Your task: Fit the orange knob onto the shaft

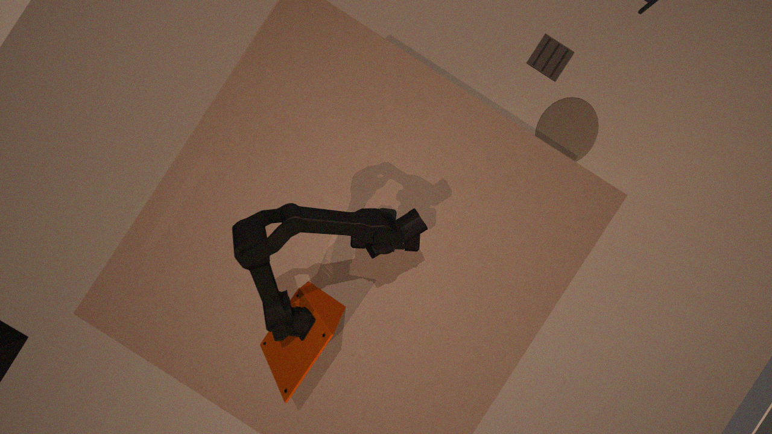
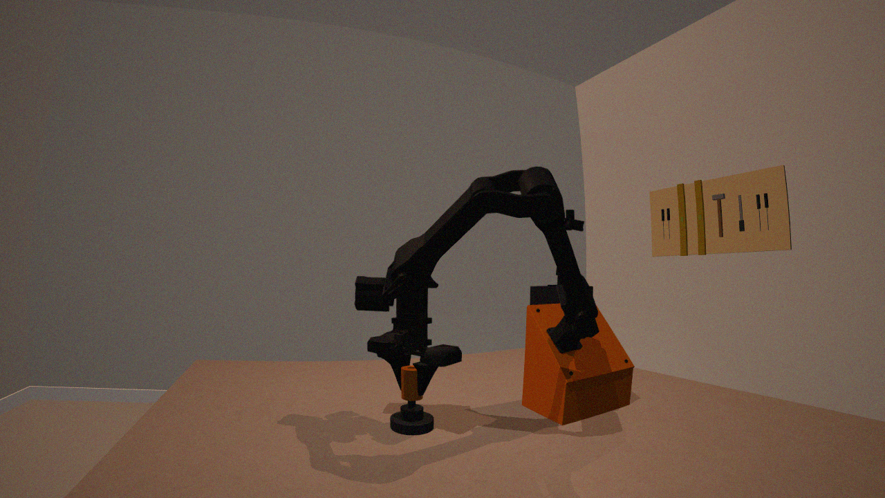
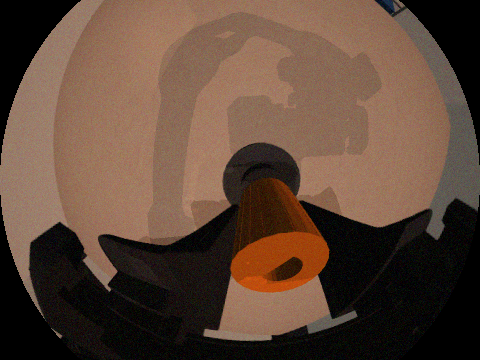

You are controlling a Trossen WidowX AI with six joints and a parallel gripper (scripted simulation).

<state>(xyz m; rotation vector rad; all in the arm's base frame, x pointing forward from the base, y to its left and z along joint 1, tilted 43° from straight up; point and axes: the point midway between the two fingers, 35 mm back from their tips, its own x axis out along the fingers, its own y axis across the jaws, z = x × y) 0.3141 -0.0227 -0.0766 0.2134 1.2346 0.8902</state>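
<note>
Now: gripper tip 2 cm below the orange knob. From my gripper tip the other things lie so: round pedestal 4 cm below.
</note>
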